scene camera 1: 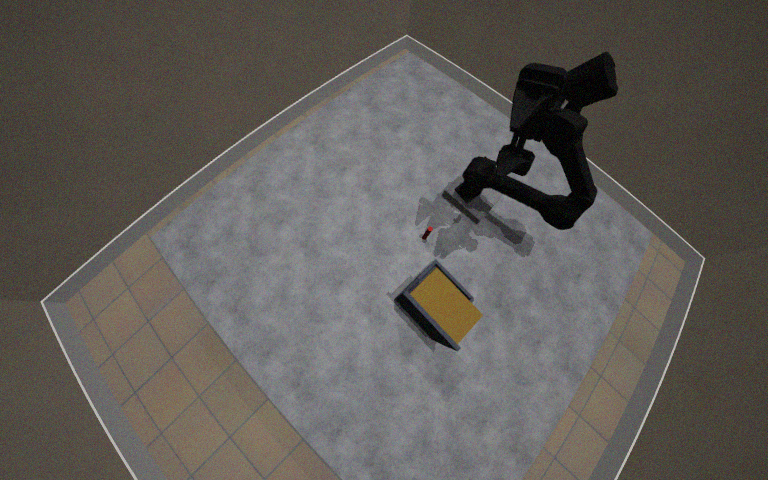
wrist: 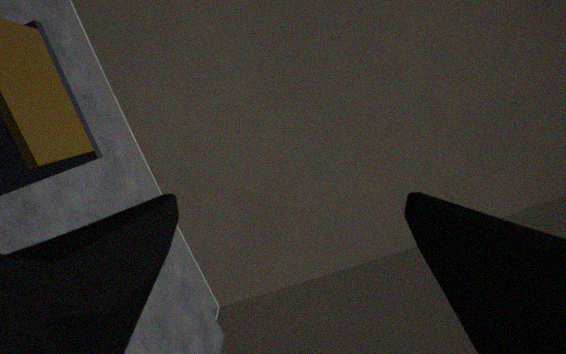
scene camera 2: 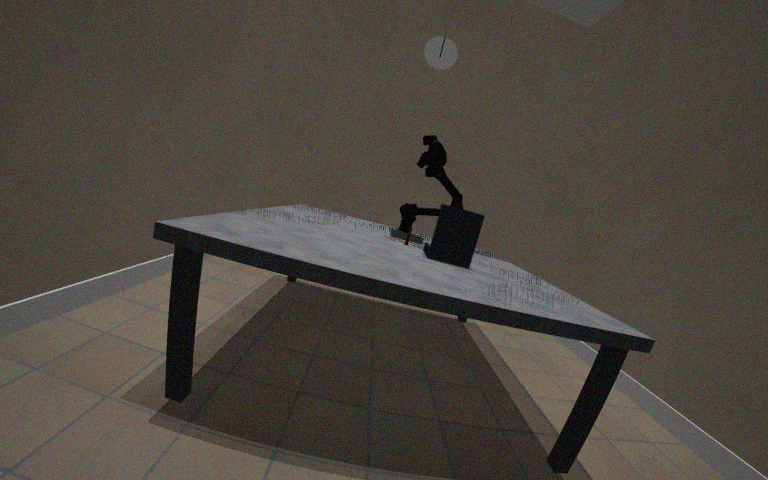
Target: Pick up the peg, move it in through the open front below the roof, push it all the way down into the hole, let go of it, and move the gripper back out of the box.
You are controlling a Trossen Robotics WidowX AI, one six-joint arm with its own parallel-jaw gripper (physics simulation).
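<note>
Gripper (scene camera 1: pixel 505 154), (wrist: pixel 293 204): open, holding nothing. Roof (wrist: pixel 47 128), visible. Back wall (wrist: pixel 23 176), visible too.
</note>
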